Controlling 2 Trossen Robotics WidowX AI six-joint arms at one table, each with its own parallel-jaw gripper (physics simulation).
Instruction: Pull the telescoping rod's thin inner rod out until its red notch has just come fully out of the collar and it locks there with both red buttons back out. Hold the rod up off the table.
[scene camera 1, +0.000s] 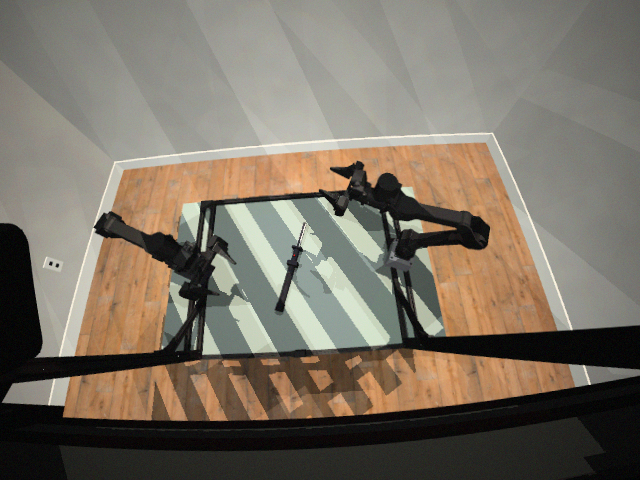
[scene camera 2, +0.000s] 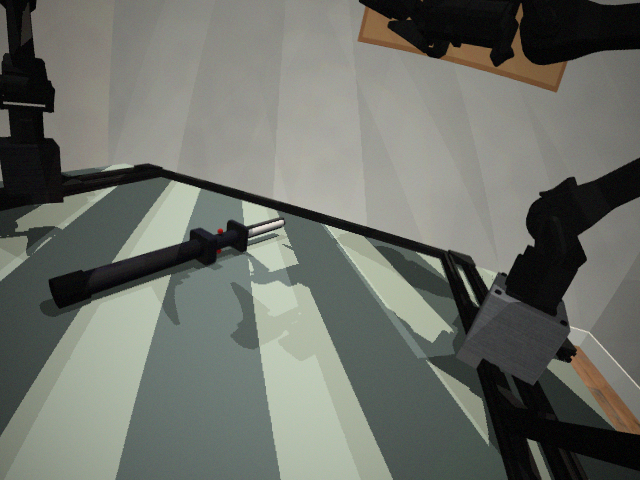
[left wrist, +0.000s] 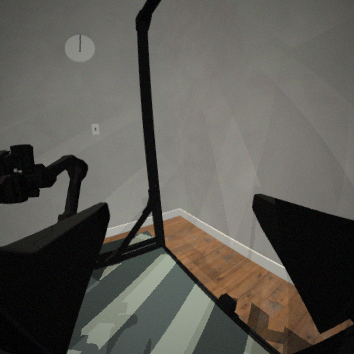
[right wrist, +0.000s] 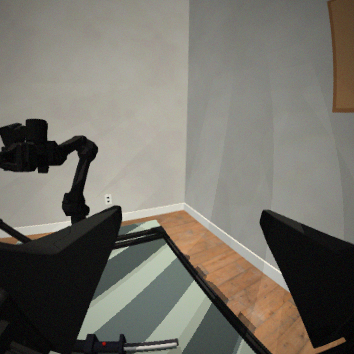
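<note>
My left gripper (scene camera 1: 227, 278) (left wrist: 182, 205) is open and holds nothing, and I see it both in scene camera 1 and in the left wrist view. My right gripper (scene camera 1: 324, 178) (right wrist: 193, 215) is open too, with nothing held in it; scene camera 1 shows this gripper, and so does the right wrist view. There is also a black telescoping rod (scene camera 2: 71, 288), though in the left wrist view the rod is out of frame.
</note>
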